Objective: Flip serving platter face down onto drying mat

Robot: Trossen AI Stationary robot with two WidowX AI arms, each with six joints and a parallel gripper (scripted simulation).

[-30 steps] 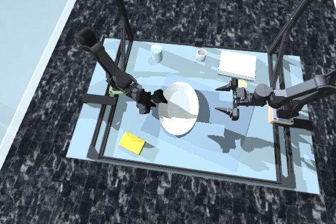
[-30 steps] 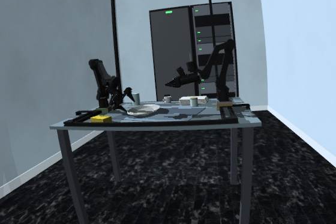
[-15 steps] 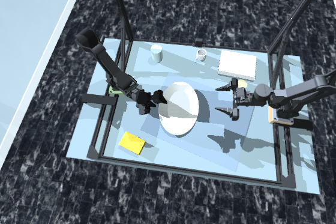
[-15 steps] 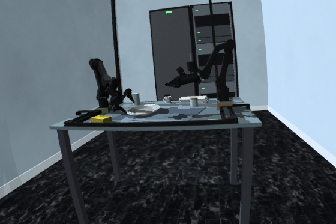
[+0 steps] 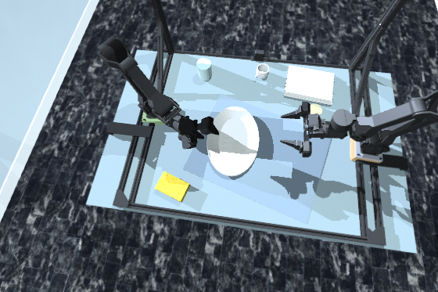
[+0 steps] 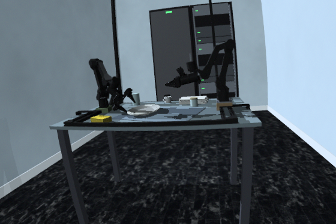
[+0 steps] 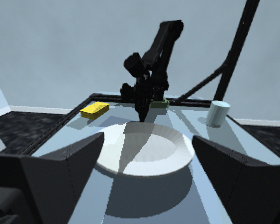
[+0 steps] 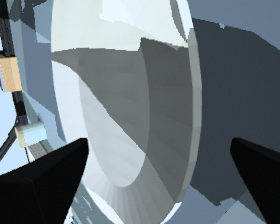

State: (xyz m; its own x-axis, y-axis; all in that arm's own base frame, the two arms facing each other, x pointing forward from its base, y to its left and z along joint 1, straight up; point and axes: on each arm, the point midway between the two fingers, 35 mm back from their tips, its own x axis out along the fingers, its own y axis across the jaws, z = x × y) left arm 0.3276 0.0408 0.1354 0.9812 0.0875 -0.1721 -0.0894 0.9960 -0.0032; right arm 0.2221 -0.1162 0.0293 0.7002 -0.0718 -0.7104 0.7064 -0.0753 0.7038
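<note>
Right now my right hand is 11 cm to the right of the white oval serving platter, 5 cm above it and 1 cm past it. From my right hand the other things lie so: white folded stack 40 cm to the left, 33 cm behind, 4 cm below; blue drying mat 23 cm to the left, 7 cm below, 1 cm ahead; white mug 35 cm behind, 18 cm to the left, 4 cm below.
Now: left hand 20 cm to the left of the white oval serving platter, 18 cm above it and 2 cm short of it. Also, from my left hand: white folded stack: 31 cm behind, 17 cm below, 9 cm to the left; blue drying mat: 19 cm below, 9 cm to the right, 4 cm ahead; white mug: 33 cm behind, 16 cm below, 13 cm to the right.
</note>
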